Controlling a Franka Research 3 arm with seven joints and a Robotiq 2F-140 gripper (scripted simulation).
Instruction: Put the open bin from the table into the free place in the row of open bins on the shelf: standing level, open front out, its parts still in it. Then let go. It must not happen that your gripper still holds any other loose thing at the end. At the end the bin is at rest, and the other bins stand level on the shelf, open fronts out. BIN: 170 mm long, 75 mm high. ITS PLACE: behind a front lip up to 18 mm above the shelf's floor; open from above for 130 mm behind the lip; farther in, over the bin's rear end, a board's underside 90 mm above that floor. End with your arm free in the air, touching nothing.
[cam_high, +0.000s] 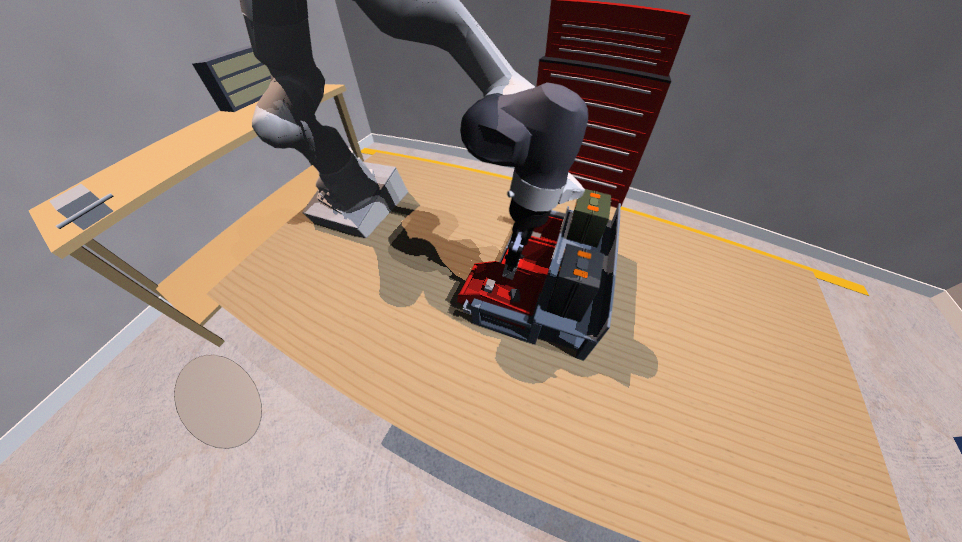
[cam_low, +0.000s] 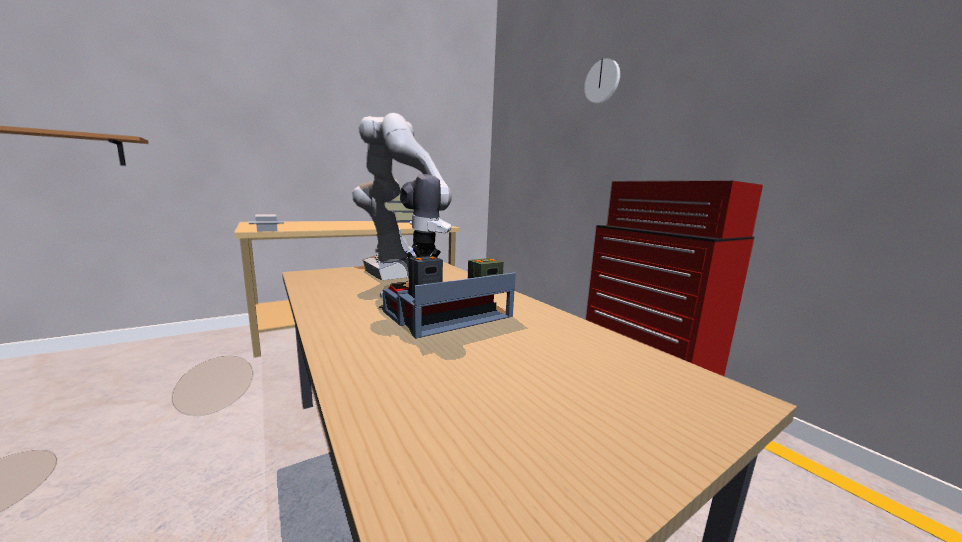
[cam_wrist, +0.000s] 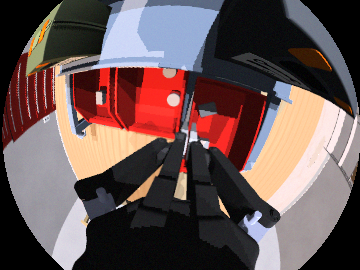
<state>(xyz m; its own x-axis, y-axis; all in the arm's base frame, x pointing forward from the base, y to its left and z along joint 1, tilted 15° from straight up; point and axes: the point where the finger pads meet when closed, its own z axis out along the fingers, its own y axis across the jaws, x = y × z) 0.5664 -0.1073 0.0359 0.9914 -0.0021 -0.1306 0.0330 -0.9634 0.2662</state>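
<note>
My gripper is now 140 mm short of the dark grey box, 70 mm below it and 50 mm to the left of it. From my hand the other things lie so: olive green box: 180 mm to the left, 140 mm ahead, 60 mm above.
</note>
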